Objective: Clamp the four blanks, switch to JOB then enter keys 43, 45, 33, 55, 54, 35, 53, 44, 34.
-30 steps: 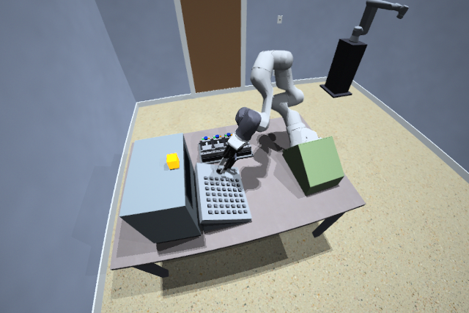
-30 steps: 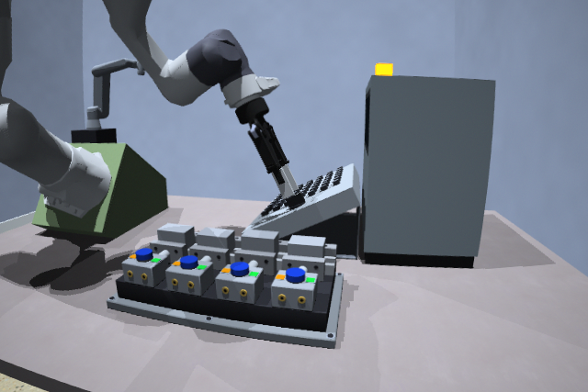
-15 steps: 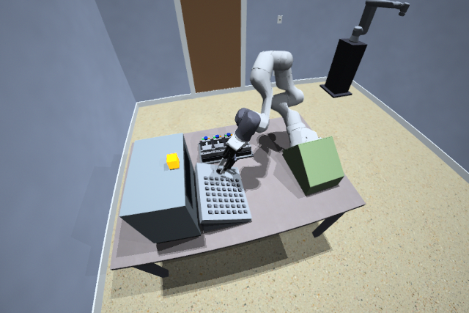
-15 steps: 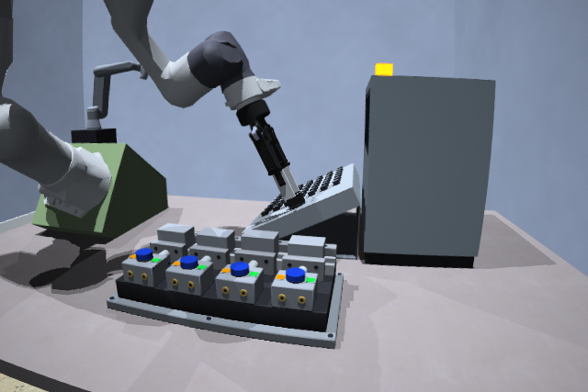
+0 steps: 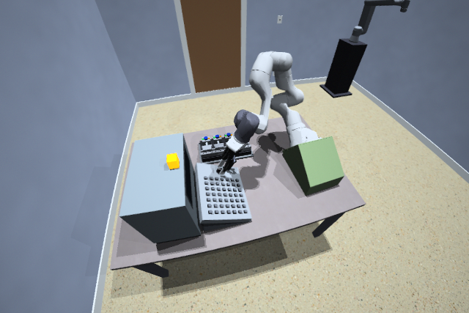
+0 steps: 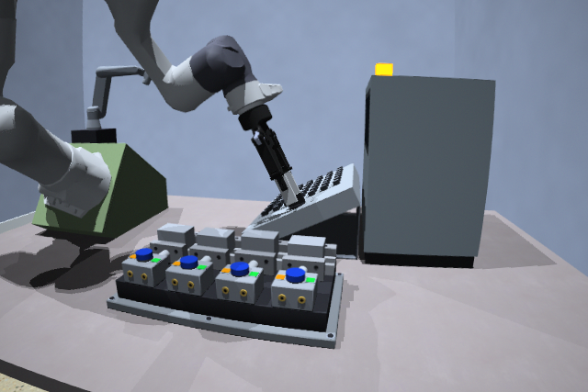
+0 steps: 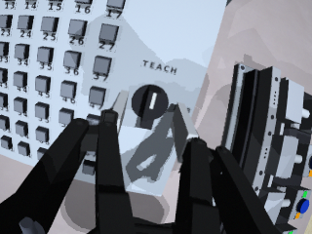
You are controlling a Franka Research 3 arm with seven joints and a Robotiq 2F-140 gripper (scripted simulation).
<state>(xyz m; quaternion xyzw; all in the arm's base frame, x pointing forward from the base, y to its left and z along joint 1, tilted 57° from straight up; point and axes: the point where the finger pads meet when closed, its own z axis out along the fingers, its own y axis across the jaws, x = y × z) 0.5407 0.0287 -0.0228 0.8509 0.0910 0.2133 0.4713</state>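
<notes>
Now: the selector knob 30 mm below my hand and 20 mm ahead of it. From my hand the other things lie so: keypad: 110 mm to the left, 70 mm below, 50 mm ahead; then key: 130 mm to the left, 50 mm below, 10 mm behind.
</notes>
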